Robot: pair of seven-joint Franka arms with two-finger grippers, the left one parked.
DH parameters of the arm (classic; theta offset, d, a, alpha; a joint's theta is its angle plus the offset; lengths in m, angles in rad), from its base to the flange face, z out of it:
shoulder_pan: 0 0.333 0 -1.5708
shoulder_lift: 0 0 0 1.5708
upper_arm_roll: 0 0.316 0.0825 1.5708
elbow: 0 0 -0.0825 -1.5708
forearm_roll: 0 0.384 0 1.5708
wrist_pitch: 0 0 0.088 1.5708
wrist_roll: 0 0.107 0 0
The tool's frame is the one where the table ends.
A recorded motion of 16 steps. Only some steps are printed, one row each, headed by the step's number.
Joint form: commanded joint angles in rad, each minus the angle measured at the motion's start. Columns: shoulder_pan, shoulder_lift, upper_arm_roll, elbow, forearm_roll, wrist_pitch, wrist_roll.
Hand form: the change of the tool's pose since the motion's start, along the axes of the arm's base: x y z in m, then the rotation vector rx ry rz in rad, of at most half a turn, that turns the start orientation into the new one. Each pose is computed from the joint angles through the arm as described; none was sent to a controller.
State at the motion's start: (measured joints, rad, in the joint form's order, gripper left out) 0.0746 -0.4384 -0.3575 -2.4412 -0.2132 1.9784 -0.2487
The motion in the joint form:
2: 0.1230 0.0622 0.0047 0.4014 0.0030 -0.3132 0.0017
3: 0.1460 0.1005 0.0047 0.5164 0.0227 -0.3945 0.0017
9: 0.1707 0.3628 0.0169 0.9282 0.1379 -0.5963 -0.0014
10: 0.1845 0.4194 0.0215 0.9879 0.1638 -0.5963 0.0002
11: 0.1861 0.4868 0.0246 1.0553 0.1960 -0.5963 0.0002
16: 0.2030 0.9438 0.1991 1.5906 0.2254 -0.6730 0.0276
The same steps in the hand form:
2: 0.0415 0.0214 0.1379 -0.0420 -0.0196 0.0494
3: 0.0506 0.0287 0.1695 -0.0356 -0.0172 0.0506
9: 0.1153 0.0666 0.2262 -0.0046 0.0163 0.0546
10: 0.1340 0.0838 0.2255 0.0011 0.0091 0.0739
11: 0.1550 0.0963 0.2216 0.0104 0.0043 0.0834
16: 0.2619 0.2478 0.1762 -0.0232 0.0002 0.2718

